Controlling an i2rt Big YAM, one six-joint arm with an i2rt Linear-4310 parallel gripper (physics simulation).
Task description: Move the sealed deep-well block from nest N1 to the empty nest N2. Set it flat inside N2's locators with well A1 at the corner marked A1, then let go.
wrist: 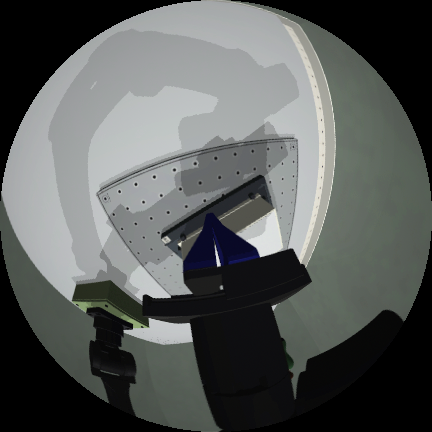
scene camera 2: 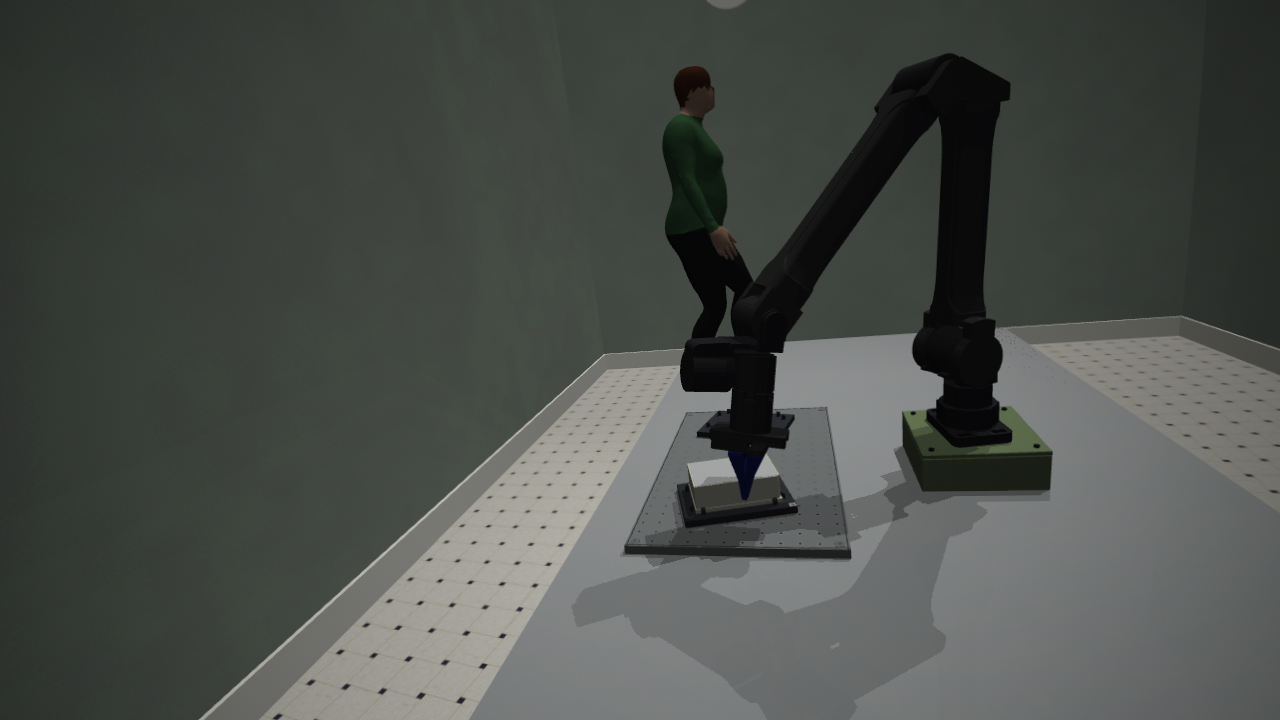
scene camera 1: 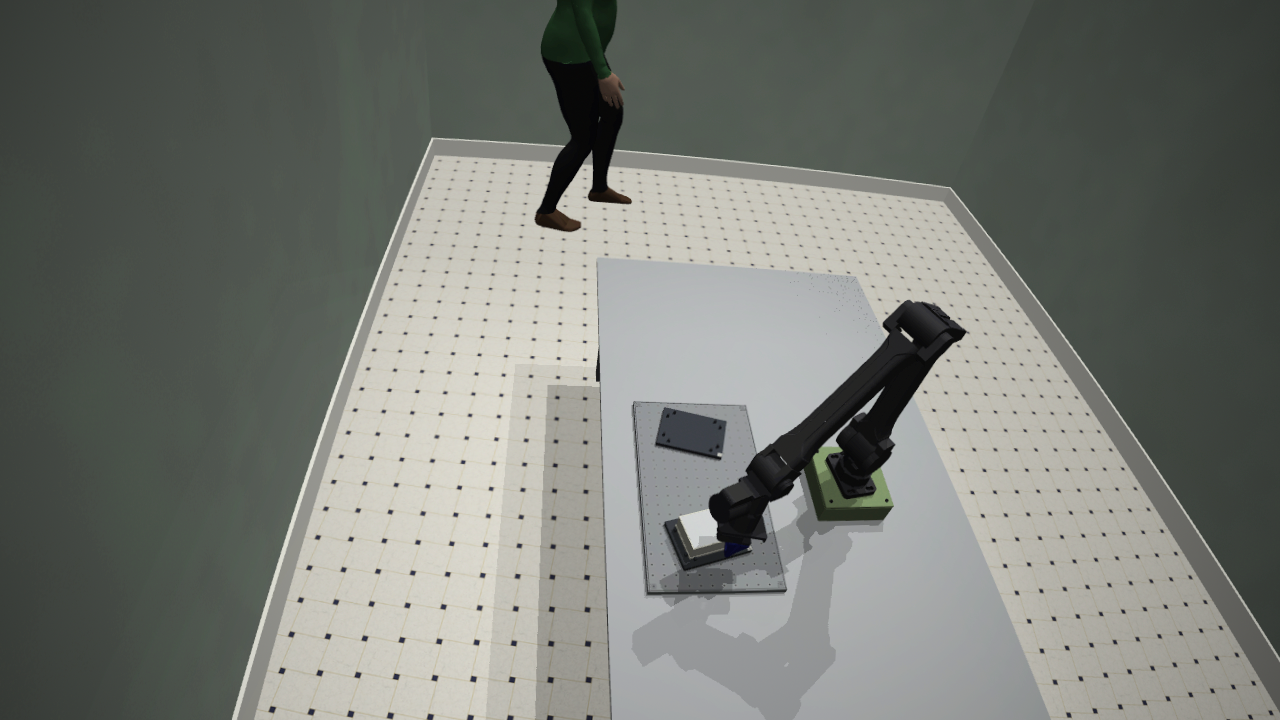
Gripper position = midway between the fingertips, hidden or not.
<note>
My gripper (scene camera 2: 745, 499) is shut, holding nothing. Also in view: a white block (scene camera 1: 697, 531). Further things: a dark nest plate (scene camera 1: 679, 430), a dark nest plate (scene camera 2: 691, 519) and a grey perforated plate (scene camera 1: 674, 483).
The white block is seen too in the wrist view (wrist: 255, 221). My gripper also shows in the wrist view (wrist: 209, 216) and in scene camera 1 (scene camera 1: 725, 554).
</note>
